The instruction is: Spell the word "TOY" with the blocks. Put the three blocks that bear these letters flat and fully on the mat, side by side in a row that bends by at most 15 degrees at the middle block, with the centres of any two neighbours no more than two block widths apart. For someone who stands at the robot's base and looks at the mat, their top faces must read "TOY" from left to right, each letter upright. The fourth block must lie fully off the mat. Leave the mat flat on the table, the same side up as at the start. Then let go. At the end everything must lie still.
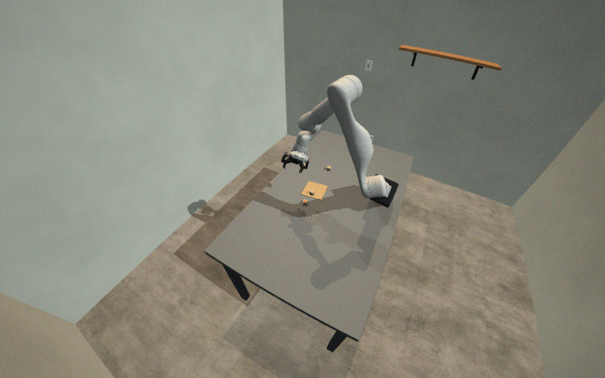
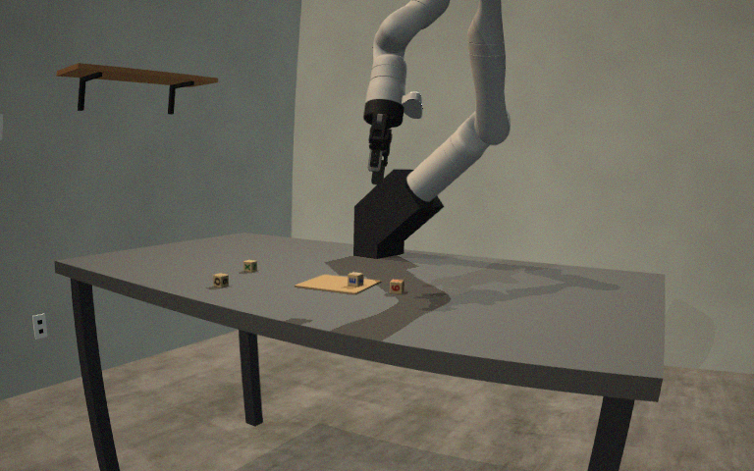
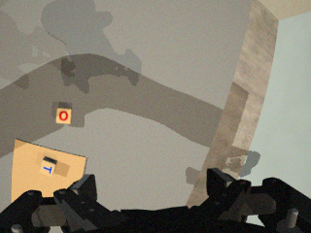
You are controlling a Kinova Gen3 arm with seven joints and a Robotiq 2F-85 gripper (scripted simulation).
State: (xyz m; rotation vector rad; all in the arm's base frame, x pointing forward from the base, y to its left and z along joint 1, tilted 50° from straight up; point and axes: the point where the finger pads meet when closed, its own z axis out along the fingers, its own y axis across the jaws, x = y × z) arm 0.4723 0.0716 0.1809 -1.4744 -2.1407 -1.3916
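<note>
Now: the block 220 mm below my hand and 90 mm behind it. The rest, counted from my hand: tan mat (230 mm below, 140 mm to the right, 80 mm behind).
</note>
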